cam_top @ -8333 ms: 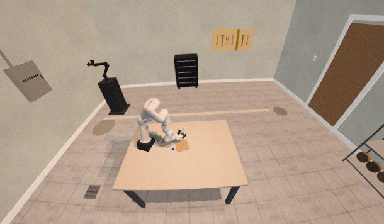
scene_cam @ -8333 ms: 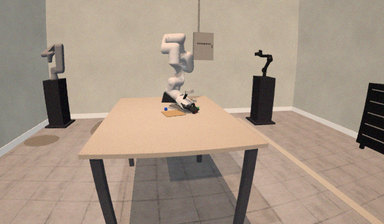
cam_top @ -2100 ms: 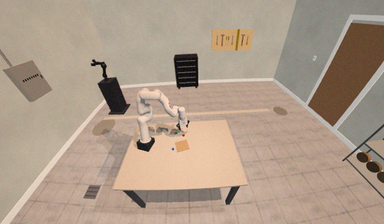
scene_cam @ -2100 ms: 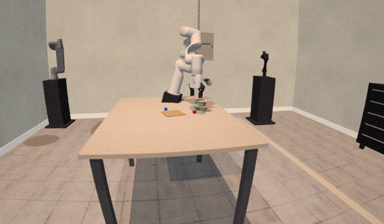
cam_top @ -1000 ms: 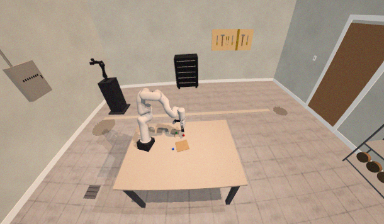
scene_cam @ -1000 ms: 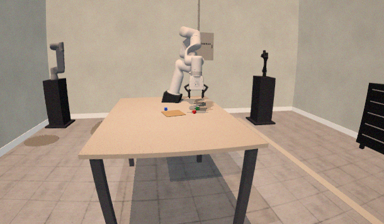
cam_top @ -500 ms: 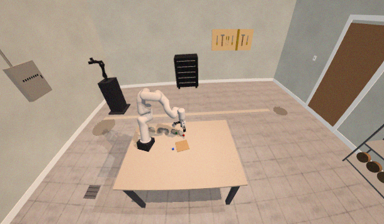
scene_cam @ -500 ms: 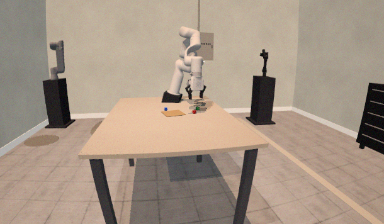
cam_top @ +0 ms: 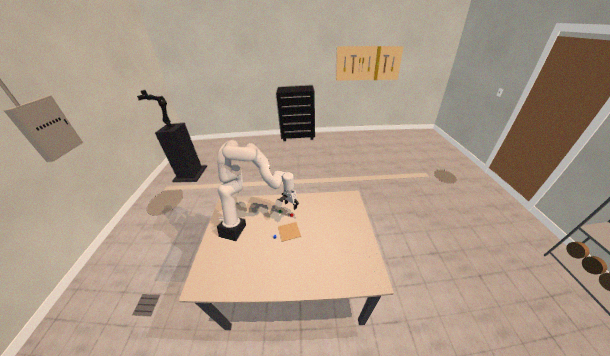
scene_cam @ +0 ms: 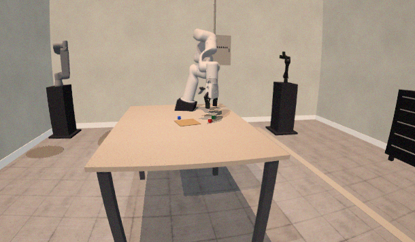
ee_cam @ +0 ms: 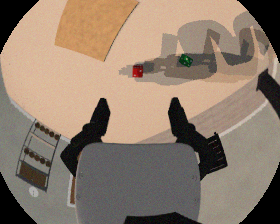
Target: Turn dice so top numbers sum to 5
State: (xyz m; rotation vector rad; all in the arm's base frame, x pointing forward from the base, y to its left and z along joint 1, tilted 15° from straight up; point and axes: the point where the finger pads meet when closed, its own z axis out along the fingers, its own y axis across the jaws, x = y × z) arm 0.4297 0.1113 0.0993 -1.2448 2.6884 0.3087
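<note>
My gripper is now 10 mm to the left of the red die and 100 mm above it. Also, from my hand: green die (100 mm behind, 30 mm to the left, 100 mm below); blue die (110 mm behind, 210 mm to the right, 100 mm below); brown mat (10 mm behind, 160 mm to the right, 110 mm below).
</note>
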